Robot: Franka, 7 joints.
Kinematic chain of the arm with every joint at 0, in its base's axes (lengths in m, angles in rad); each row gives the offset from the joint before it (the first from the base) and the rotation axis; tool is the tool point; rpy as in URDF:
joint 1: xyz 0 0 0.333 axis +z
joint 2: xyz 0 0 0 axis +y
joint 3: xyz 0 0 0.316 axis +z
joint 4: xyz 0.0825 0 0 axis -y
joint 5: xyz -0.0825 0 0.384 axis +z
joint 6: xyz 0 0 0 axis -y
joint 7: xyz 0.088 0 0 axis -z
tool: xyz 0 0 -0.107 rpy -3.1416 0 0
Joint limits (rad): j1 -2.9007..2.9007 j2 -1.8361..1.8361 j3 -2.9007..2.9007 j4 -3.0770..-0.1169 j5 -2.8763..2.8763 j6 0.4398..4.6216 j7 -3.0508..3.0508
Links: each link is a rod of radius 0.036 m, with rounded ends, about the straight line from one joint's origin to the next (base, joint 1, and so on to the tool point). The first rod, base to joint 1, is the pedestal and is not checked.
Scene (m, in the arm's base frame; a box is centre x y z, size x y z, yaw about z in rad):
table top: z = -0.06
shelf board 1: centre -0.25 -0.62 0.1 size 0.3 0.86 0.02 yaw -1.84
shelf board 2: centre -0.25 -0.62 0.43 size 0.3 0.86 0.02 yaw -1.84
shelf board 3: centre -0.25 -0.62 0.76 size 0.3 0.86 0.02 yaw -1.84
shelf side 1: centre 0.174 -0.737 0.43 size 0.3 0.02 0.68 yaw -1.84
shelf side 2: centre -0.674 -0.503 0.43 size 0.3 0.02 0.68 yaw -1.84
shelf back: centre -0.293 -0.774 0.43 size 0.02 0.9 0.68 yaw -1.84
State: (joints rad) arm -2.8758 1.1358 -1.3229 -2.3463 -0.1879 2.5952 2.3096
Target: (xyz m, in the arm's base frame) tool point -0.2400 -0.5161 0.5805
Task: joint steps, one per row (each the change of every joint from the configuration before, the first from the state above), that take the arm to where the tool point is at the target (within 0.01 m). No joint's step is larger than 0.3 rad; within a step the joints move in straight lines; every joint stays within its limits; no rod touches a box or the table.
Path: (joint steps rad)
1: 0.0758 -0.2492 0.2529 0.2148 -0.1700 0.1584 0.1720
2: 0.0758 -0.2493 0.2529 0.2149 -0.1701 0.1584 0.1720
3: 0.0758 -0.2492 0.2529 0.2148 -0.1700 0.1583 0.1720
4: 0.2750 -0.1699 0.1235 -0.1228 0.1437 -0.1007 -0.1720
5: 0.2750 -0.1700 0.1235 -0.1228 0.1436 -0.1008 -0.1720
6: 0.2749 -0.1699 0.1235 -0.1229 0.1437 -0.1007 -0.1720

